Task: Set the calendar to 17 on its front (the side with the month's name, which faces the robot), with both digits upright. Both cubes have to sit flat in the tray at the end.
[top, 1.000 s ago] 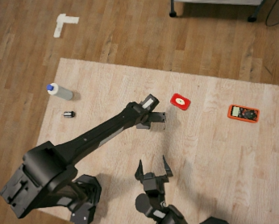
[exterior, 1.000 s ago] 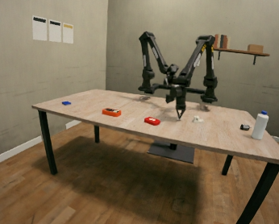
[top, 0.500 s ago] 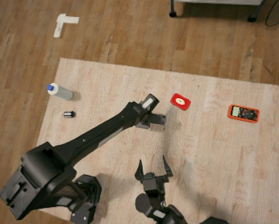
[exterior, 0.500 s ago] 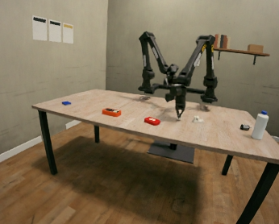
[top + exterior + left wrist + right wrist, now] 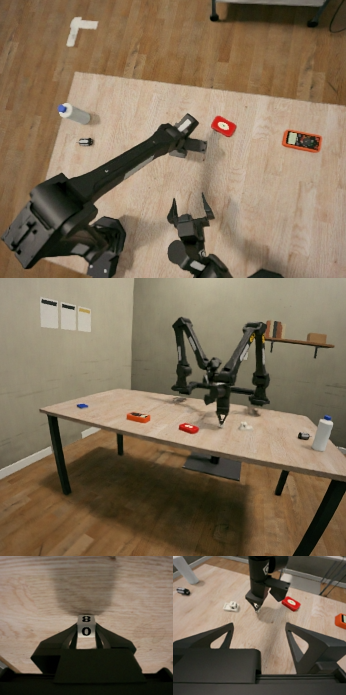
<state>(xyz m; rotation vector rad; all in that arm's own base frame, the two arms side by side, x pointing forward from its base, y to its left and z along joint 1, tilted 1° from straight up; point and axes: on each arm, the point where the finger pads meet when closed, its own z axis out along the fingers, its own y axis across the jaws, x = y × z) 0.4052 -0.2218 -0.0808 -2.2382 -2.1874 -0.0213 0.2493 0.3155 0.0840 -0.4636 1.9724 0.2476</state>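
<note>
Right now my left hand is 130 mm to the right of the white tray, 50 mm past it and 20 mm above it. From my left hand the other things lie so: blue item 920 mm to the right, 130 mm ahead, 20 mm below; red flat object 140 mm to the right, 110 mm ahead, 20 mm below.
</note>
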